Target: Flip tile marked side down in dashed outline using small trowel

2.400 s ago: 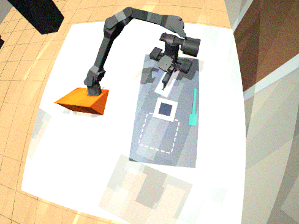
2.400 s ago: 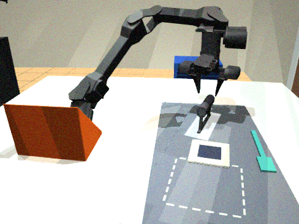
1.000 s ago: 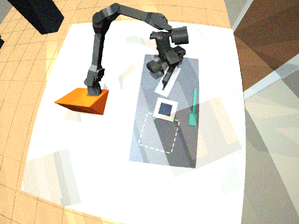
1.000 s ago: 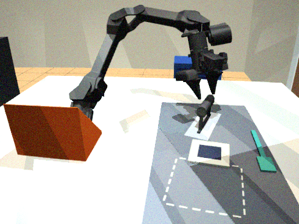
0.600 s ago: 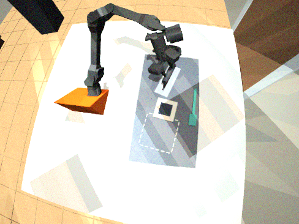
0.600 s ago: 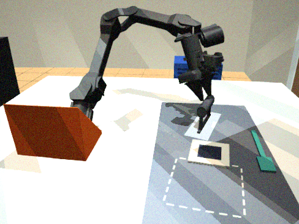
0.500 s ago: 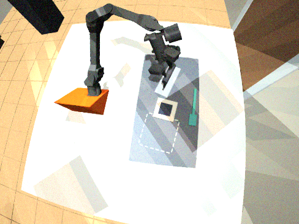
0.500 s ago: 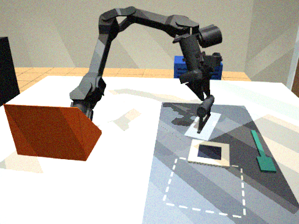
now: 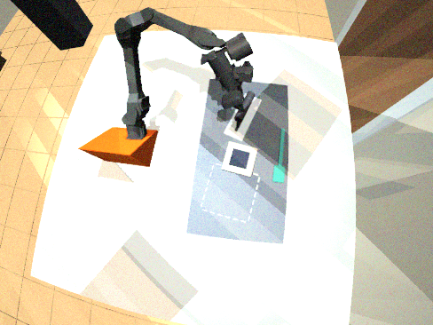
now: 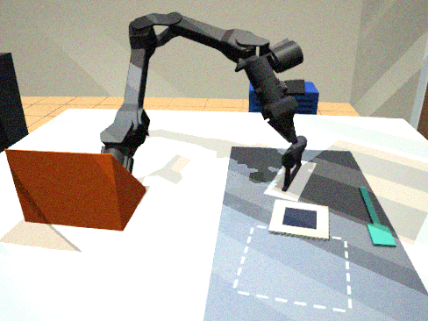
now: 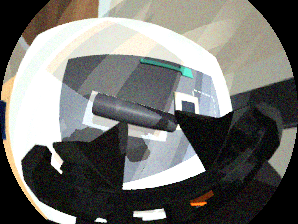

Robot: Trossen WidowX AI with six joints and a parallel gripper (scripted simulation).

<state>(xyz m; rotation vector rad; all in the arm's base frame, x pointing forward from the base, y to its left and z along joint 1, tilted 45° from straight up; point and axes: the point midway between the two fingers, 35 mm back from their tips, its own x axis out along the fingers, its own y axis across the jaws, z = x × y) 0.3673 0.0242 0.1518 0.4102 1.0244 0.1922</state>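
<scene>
The small trowel is 6 cm below my gripper tip and 1 cm to the right of it. Round my gripper tip: tile (17 cm to the right, 9 cm below); teal flat tool (17 cm to the right, 15 cm ahead, 9 cm below); grey mat (14 cm to the right, 11 cm below, 1 cm ahead).
</scene>
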